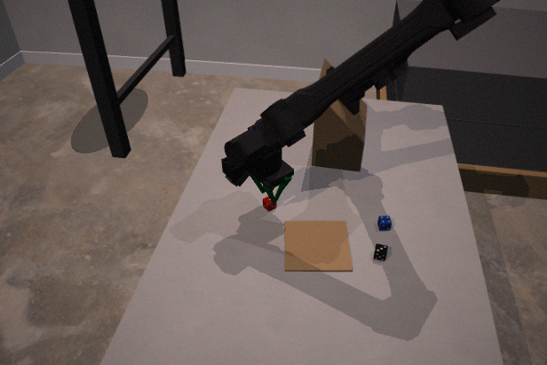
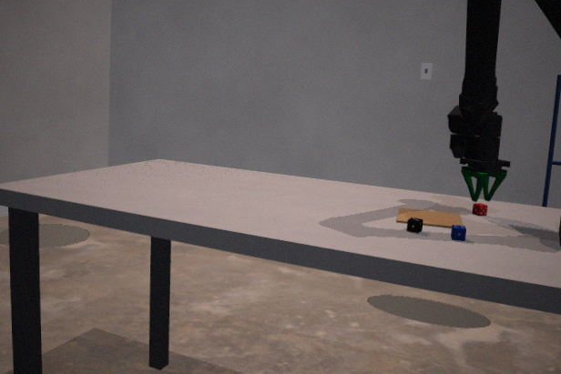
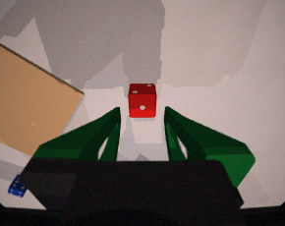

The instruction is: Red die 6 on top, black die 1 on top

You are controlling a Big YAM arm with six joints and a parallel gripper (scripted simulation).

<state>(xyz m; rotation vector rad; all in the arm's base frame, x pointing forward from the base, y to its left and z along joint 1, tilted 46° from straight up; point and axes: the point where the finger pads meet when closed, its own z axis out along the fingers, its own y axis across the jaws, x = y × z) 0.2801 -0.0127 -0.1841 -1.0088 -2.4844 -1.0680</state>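
The red die lies 3 cm below my hand. Also, from my hand: black die (26 cm to the left, 11 cm ahead, 3 cm below); tan mat (12 cm to the left, 10 cm ahead, 4 cm below); blue die (27 cm to the left, 3 cm below, 2 cm ahead).
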